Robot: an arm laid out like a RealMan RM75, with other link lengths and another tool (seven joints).
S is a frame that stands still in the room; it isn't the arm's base.
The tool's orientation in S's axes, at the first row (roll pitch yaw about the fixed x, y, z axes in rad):
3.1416 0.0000 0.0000
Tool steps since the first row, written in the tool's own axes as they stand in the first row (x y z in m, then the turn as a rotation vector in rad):
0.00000 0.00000 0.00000 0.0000 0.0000 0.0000
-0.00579 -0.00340 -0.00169 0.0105 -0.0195 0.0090
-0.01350 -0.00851 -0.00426 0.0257 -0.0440 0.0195
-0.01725 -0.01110 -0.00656 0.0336 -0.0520 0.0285
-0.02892 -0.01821 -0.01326 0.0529 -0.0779 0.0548
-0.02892 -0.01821 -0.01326 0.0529 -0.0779 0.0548
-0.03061 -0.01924 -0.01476 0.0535 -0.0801 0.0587
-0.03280 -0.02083 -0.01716 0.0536 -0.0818 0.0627
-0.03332 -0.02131 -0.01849 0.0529 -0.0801 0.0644
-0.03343 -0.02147 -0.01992 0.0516 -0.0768 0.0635
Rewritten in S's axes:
0.00000 0.00000 0.00000 0.0000 0.0000 0.0000
-0.00579 0.00340 0.00169 0.0105 0.0195 -0.0090
-0.01350 0.00851 0.00426 0.0257 0.0440 -0.0195
-0.01725 0.01110 0.00656 0.0336 0.0520 -0.0285
-0.02892 0.01821 0.01326 0.0529 0.0779 -0.0548
-0.02892 0.01821 0.01326 0.0529 0.0779 -0.0548
-0.03061 0.01924 0.01476 0.0535 0.0801 -0.0587
-0.03280 0.02083 0.01716 0.0536 0.0818 -0.0627
-0.03332 0.02131 0.01849 0.0529 0.0801 -0.0644
-0.03343 0.02147 0.01992 0.0516 0.0768 -0.0635

